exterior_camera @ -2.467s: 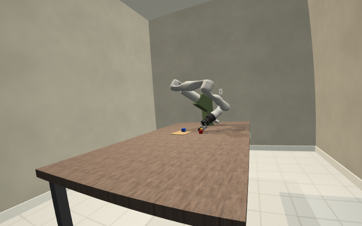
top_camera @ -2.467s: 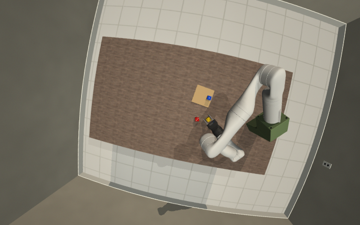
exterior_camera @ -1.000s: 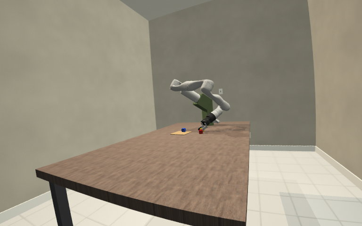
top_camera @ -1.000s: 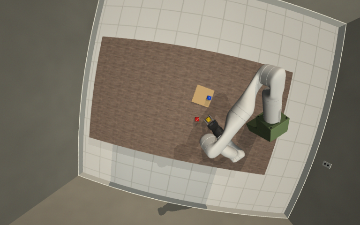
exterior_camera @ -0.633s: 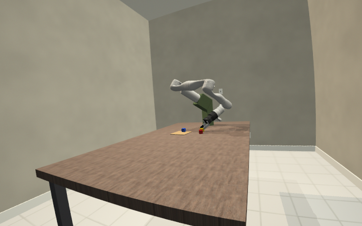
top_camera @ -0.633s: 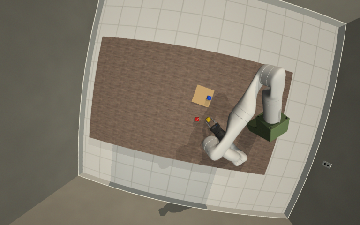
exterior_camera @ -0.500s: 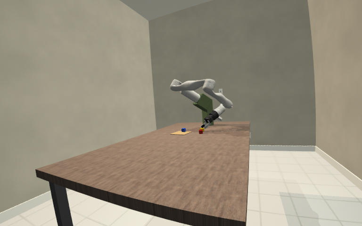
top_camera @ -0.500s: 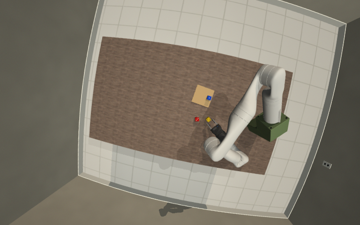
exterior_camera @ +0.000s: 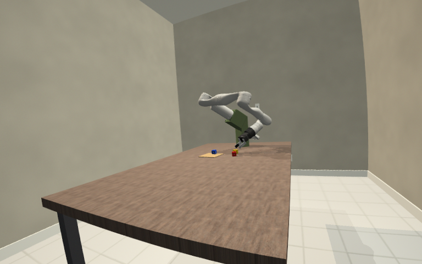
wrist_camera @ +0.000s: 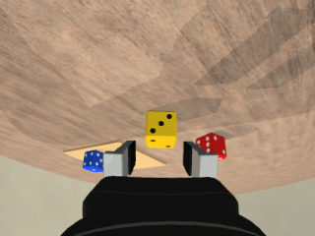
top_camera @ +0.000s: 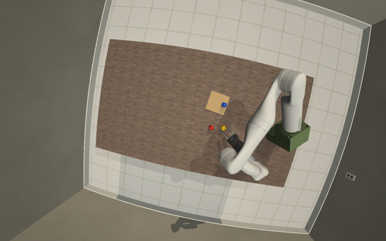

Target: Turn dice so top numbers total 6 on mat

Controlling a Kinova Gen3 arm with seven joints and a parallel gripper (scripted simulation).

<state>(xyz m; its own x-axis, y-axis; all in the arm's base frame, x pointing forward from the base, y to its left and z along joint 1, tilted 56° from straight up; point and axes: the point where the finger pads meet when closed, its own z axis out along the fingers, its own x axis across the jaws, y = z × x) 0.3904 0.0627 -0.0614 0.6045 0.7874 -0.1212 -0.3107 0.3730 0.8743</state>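
Now: hand 4 cm above the yellow die, 3 cm to the left of it and 2 cm short of it. The rest, counted from my hand: blue die (19 cm to the right, 4 cm below, 2 cm ahead); then tan mat (21 cm to the right, 7 cm ahead, 5 cm below); then red die (11 cm ahead, 4 cm below, 3 cm to the right).
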